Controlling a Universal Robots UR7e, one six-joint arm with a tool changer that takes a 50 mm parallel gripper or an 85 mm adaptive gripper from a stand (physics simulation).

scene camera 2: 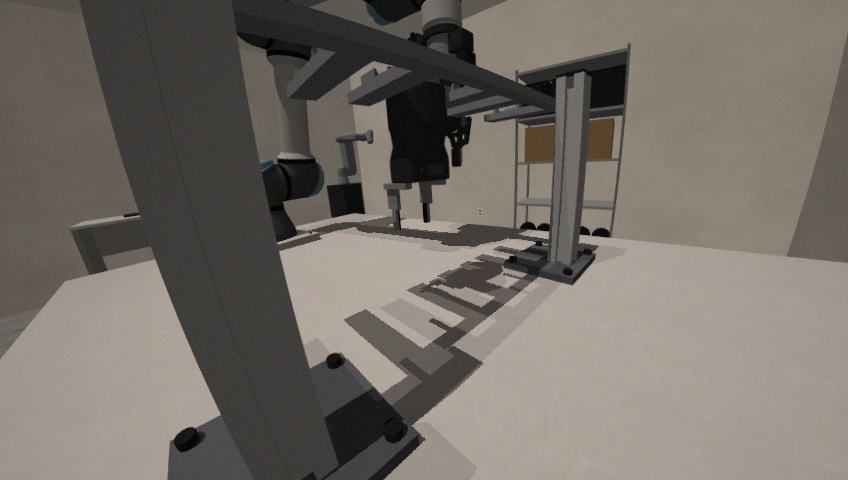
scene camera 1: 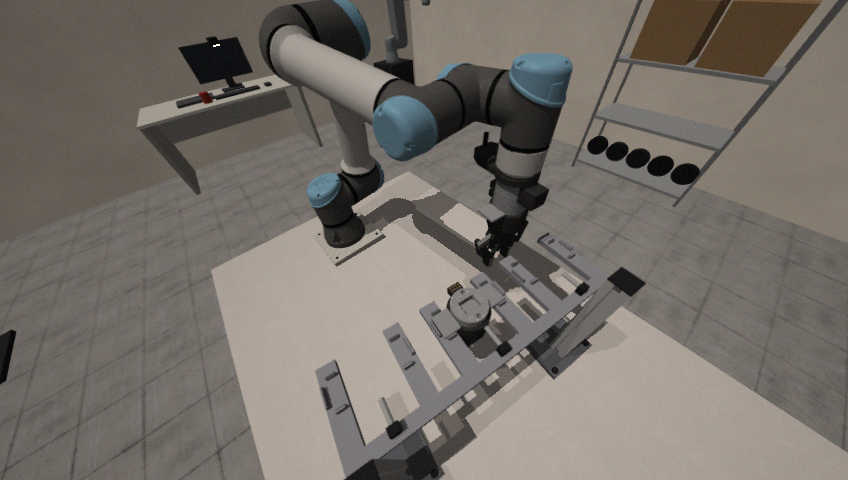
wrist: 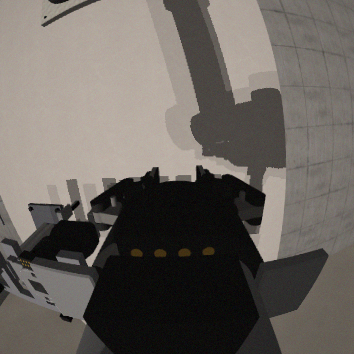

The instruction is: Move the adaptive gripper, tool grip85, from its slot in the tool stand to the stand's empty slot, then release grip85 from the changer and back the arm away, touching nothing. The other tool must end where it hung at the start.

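Frame: origin at the arm's base, x back, y left, z down, level; centimetres.
Where they show: arm's base, origin of its link: (scene camera 1: 345, 233).
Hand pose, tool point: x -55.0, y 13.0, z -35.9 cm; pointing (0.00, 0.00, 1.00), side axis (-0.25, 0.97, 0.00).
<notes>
Each offset is from my tool point to the top centre of the thing. "*": to the spot under its first point. Level surfaces: height alone.
The adaptive gripper grip85 @(* dx -0.6, dy -3.0, dz +14.3 cm) (scene camera 1: 493, 256) (wrist: 178, 174) is on the arm, upright, open and empty. In scene view 1 it is on the robot-base side of the tool stand (scene camera 1: 476, 374) (scene camera 2: 368, 46), near the inner prong of the right-hand slot and apart from the prongs. In scene view 2 a dark finger (scene camera 2: 457, 155) shows beside the other tool, and much of the gripper is hidden. The other tool, the parallel gripper (scene camera 1: 470, 306) (scene camera 2: 419, 136) (wrist: 75, 240), hangs in the middle slot. The left-hand and right-hand slots hold no tool.
The stand's posts @(* dx -22.1, dy -1.1, dz +19.5 cm) (scene camera 1: 586, 321) (scene camera 2: 570, 178) rise from bolted feet on the pale table @(dz +37.5 cm) (scene camera 1: 279, 309). Prongs reach toward the robot base (scene camera 1: 345, 240). A desk (scene camera 1: 226, 110) and a shelf unit (scene camera 1: 666, 121) stand beyond the table.
</notes>
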